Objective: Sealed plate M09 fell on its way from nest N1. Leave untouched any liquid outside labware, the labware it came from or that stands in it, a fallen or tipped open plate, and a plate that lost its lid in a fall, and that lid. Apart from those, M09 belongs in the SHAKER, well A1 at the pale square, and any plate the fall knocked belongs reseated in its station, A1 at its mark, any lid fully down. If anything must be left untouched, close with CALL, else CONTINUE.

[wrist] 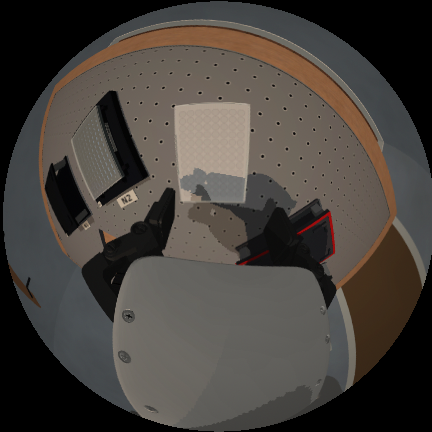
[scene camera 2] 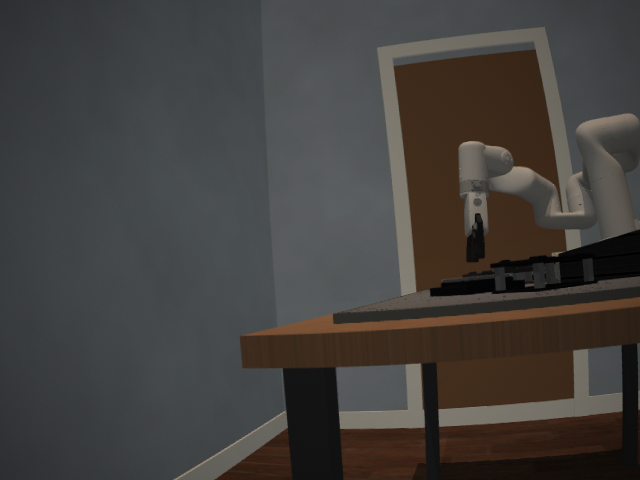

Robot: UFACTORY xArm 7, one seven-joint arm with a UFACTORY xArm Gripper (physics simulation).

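Observation:
A pale, clear-topped plate lies flat on the perforated deck in the wrist view, the gripper's shadow over its near end; no name on it is readable. My gripper is open and empty, above the deck at the plate's near end. A greyish plate is at the black station by the N2 label; whether it is fully seated is unclear. A red-edged black station is partly hidden behind the right finger. No liquid is discernible. Lid details and A1 marks are too small to tell.
A smaller black holder stands at the far left, its label unreadable. The perforated deck lies on the wooden table. Low dark fixtures stand beneath and right of the gripper in the scene view.

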